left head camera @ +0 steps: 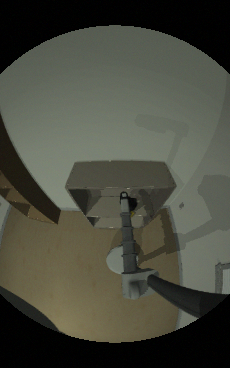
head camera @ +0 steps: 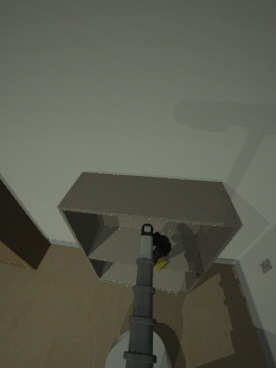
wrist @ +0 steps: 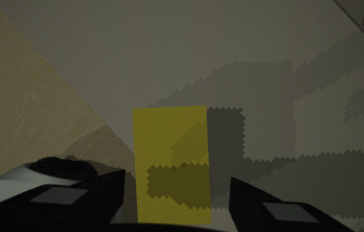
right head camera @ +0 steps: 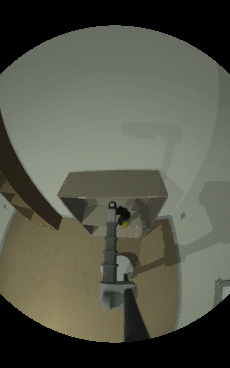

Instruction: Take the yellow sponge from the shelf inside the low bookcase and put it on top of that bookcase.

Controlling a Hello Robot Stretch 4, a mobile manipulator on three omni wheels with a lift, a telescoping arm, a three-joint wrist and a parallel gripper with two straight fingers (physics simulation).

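Places are measured from the robot's base along level axes (x ahead, y left, z up), in metres.
Where they show: gripper, fingertip midpoint: (head camera: 159,259) (wrist: 176,189) (right head camera: 123,221); robot's base at its link origin: (left head camera: 121,258) (right head camera: 117,268).
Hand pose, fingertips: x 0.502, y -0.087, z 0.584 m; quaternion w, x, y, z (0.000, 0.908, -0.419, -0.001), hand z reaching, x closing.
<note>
Each offset is from my fingertips to the top centre of the thing. "spot": to the spot under its first point. Level surfaces: height alone.
The yellow sponge {0.018 m down, 0.006 m ahead, 0.013 m left} (head camera: 160,263) (left head camera: 132,213) (right head camera: 125,225) (wrist: 172,142) lies on the grey shelf {0.063 m down} (head camera: 115,247) (wrist: 115,55) inside the low bookcase {spot: 0.449 m up, 0.094 m ahead, 0.081 m left} (head camera: 150,197) (left head camera: 120,172) (right head camera: 112,182), close to the shelf's front edge. My gripper (wrist: 176,189) is open, its dark fingers wide apart. In the wrist view the sponge shows between the two fingertips, with a gap on each side; its near end is partly hidden by the gripper body. In the head view the black gripper (head camera: 161,245) is inside the bookcase opening, beside the arm's end and next to the sponge. Its height above the shelf is unclear.
The extended arm (head camera: 144,300) (left head camera: 128,242) (right head camera: 110,250) reaches into the bookcase under its top board. A brown shelf unit (head camera: 20,225) (left head camera: 30,187) (right head camera: 27,187) stands at the left. A wall is behind the bookcase and another at the right.
</note>
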